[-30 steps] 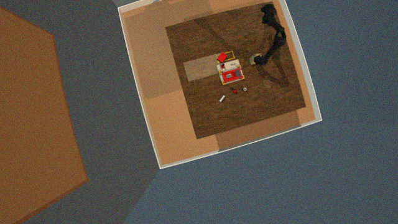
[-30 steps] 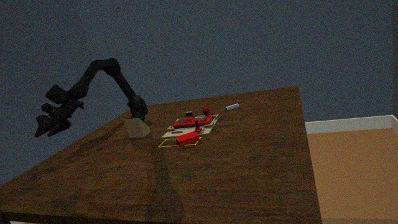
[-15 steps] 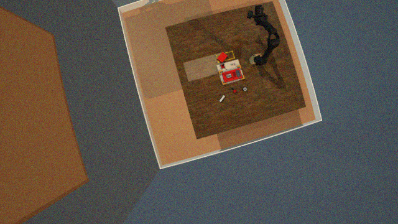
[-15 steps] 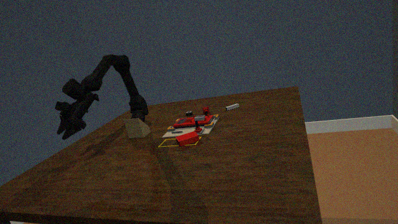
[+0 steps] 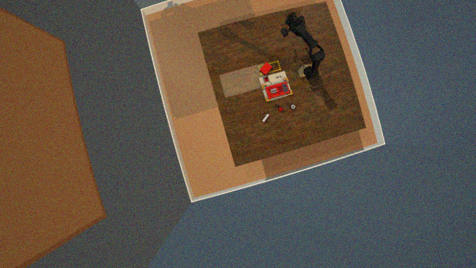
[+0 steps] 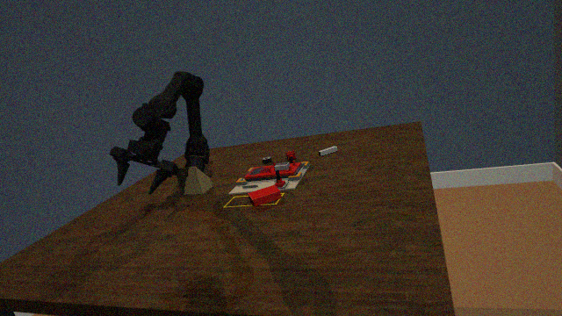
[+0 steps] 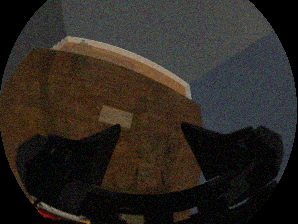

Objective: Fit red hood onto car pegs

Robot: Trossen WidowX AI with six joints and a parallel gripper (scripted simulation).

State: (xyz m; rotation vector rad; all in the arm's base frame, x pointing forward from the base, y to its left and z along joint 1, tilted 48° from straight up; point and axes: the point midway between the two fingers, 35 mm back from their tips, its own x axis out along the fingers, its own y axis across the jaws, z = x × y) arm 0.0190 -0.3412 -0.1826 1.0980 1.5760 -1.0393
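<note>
The red hood lies 290 mm ahead of my gripper tip, 220 mm to the left of it and 150 mm below it. The rest, counted from my gripper tip: grey wheel 630 mm to the left, 200 mm ahead, 160 mm below; white bar 640 mm to the left, 470 mm ahead, 160 mm below; grey jig 410 mm to the left, 280 mm ahead, 150 mm below.
</note>
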